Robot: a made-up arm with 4 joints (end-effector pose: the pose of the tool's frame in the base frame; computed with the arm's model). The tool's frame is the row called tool.
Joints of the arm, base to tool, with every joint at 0 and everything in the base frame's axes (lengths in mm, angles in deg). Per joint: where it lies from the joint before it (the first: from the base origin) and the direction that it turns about. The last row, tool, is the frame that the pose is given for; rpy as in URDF.
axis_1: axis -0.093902 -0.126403 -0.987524 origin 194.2 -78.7 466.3
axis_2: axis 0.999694 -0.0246 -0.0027 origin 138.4 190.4 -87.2
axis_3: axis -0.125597 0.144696 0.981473 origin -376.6 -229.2 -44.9
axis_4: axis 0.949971 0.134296 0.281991 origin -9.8 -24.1 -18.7
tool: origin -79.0 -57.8 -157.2 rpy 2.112 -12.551 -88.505
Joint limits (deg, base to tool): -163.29..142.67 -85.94..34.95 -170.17..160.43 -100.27..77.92
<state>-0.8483 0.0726 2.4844 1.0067</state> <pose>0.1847 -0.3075 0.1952 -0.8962 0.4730 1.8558</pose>
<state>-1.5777 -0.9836 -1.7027 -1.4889</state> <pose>0.1301 -0.4625 0.4275 -0.4258 -1.6423 -2.2372</pose>
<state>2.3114 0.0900 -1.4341 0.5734</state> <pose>0.3736 -0.0682 0.1137 -0.5455 0.7570 1.0687</pose>
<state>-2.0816 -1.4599 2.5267 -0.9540</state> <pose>0.1955 -0.1291 0.5590 0.0935 1.0991 -2.7310</pose>
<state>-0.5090 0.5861 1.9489 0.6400</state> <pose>-0.0015 -0.1752 0.0248 0.1571 0.3574 1.0925</pose>
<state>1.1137 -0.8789 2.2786 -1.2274</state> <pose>0.1680 -0.0563 0.4929 -0.9581 -0.6063 -0.0100</pose>
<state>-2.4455 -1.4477 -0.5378 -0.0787</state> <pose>0.5255 -0.2353 0.5662 0.9076 -1.0617 0.2150</pose>
